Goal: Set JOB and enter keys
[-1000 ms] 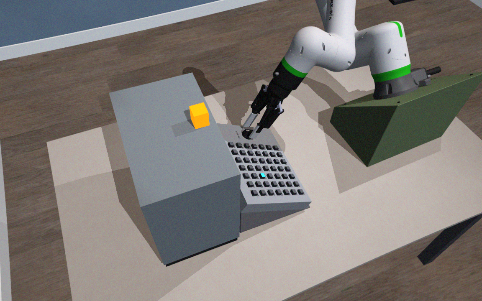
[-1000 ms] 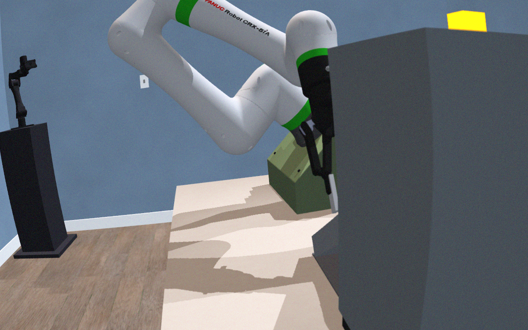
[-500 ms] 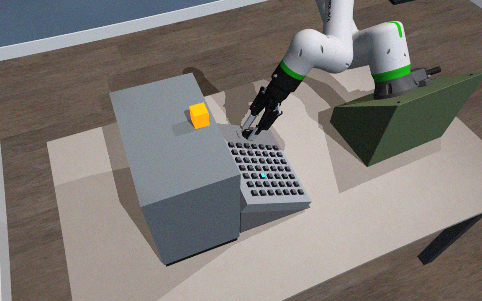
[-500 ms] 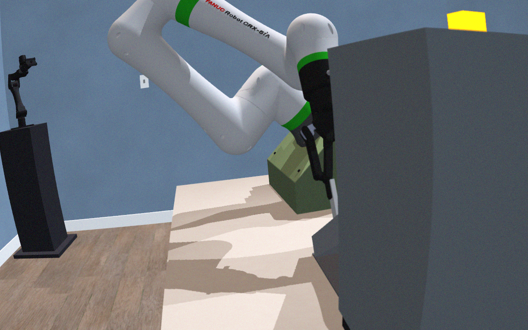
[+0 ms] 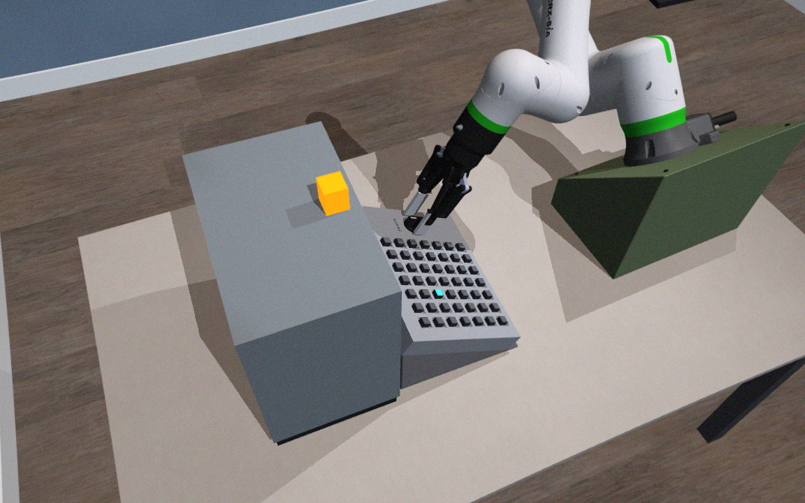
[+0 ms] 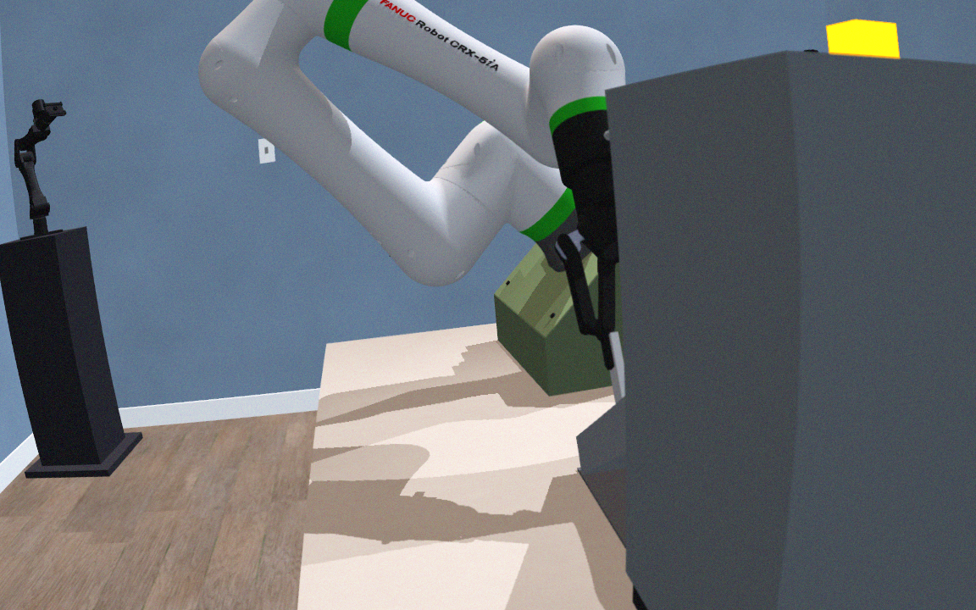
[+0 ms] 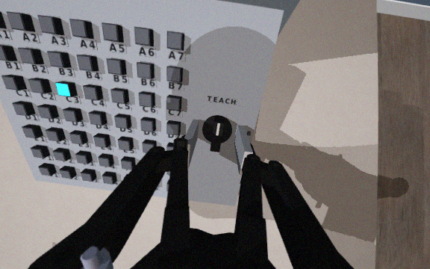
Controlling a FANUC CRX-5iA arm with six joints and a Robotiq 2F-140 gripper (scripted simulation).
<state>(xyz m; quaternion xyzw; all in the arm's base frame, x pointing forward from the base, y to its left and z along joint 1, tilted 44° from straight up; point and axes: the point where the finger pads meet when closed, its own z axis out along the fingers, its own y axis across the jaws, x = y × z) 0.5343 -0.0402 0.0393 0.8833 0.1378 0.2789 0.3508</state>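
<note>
My gripper is now 20 mm short of the selector knob and 20 mm above it. Round my hand: C5 key (130 mm to the left, 40 mm ahead, 10 mm below).
</note>
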